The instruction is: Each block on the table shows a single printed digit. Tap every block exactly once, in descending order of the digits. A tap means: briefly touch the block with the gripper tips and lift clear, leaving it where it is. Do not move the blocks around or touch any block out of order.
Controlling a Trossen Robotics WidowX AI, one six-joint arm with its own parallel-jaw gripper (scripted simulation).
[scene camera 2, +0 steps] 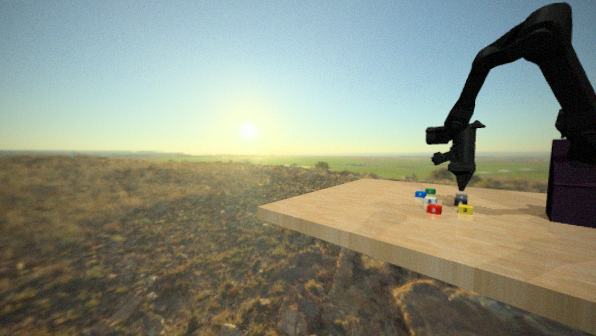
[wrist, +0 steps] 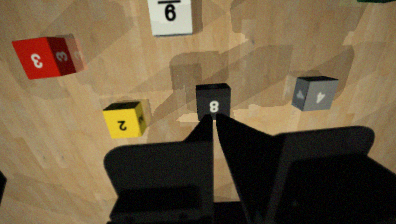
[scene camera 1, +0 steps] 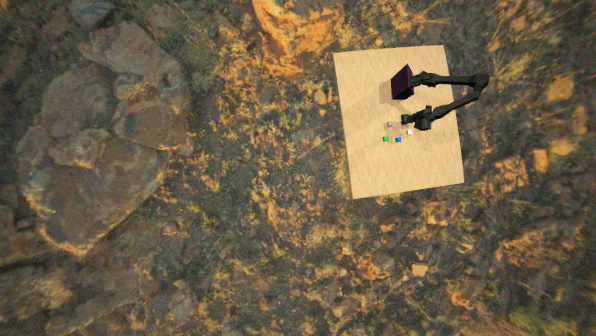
Scene:
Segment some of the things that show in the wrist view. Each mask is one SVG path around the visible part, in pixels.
My gripper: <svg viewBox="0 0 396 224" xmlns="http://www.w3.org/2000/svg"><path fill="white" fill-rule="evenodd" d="M0 171L1 203L7 178ZM210 114L204 115L183 141L139 145L126 144L115 147L106 154L103 159L103 166L118 198L109 215L111 221L108 221L107 224L213 224L214 144L213 119ZM216 114L219 142L248 224L396 224L396 174L367 156L374 144L375 133L372 128L347 126L290 131L272 136L251 128L222 113Z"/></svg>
A red block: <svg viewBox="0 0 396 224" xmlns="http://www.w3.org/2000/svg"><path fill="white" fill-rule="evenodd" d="M11 42L29 80L76 73L64 37L41 37Z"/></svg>

